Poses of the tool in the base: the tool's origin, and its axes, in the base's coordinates. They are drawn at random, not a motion.
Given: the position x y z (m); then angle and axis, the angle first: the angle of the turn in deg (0 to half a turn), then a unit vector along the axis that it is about.
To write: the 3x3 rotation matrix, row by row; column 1 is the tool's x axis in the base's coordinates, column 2 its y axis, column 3 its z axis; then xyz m. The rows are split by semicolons. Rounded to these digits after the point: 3 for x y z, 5 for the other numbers.
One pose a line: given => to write
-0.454, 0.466, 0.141, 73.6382, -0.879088, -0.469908, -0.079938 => 0.83680, 0.37342, -0.40040; 0.22002, 0.44031, 0.87047; 0.50135, -0.81651, 0.28629; -0.454, 0.466, 0.141
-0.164, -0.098, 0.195, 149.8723, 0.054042, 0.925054, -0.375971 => -0.85946, 0.28194, 0.42642; -0.09548, 0.73094, -0.67573; -0.50220, -0.62148, -0.60130; -0.164, -0.098, 0.195
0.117, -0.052, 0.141, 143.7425, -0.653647, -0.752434, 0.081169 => -0.03459, 0.84041, -0.54084; 0.93642, 0.21632, 0.27625; 0.34916, -0.49690, -0.79447; 0.117, -0.052, 0.141
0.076, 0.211, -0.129, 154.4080, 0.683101, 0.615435, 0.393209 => -0.01442, 0.62971, 0.77669; 0.96941, -0.18153, 0.16518; 0.24501, 0.75532, -0.60784; 0.076, 0.211, -0.129
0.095, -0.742, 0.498, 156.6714, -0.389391, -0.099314, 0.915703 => -0.62739, -0.28844, -0.72331; 0.43680, -0.89933, -0.02025; -0.64465, -0.32865, 0.69022; 0.095, -0.742, 0.498
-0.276, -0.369, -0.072, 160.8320, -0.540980, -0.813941, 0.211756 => -0.37547, 0.78671, -0.49001; 0.92577, 0.34371, -0.15753; 0.04449, -0.51278, -0.85736; -0.276, -0.369, -0.072
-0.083, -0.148, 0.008, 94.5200, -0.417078, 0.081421, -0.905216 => 0.10886, 0.86577, 0.48847; -0.93904, -0.07166, 0.33627; 0.32613, -0.49529, 0.80519; -0.083, -0.148, 0.008
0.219, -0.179, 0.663, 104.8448, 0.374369, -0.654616, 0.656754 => -0.08014, -0.94269, -0.32391; 0.32698, 0.28211, -0.90194; 0.94163, -0.17819, 0.28563; 0.219, -0.179, 0.663
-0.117, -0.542, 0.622, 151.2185, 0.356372, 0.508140, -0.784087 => -0.63815, 0.71732, -0.27968; -0.03771, -0.39195, -0.91921; -0.76899, -0.57605, 0.27717; -0.117, -0.542, 0.622
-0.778, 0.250, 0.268, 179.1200, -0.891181, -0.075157, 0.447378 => 0.58843, 0.12708, -0.79850; 0.14082, -0.98859, -0.05356; -0.79619, -0.08093, -0.59961; -0.778, 0.250, 0.268
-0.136, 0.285, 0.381, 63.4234, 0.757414, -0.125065, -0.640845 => 0.76441, 0.52079, -0.38008; -0.62548, 0.45604, -0.63309; -0.15638, 0.72167, 0.67434; -0.136, 0.285, 0.381
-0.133, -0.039, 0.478, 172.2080, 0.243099, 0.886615, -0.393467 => -0.87312, 0.48243, -0.07021; 0.37574, 0.57415, -0.72745; -0.31062, -0.66153, -0.68256; -0.133, -0.039, 0.478
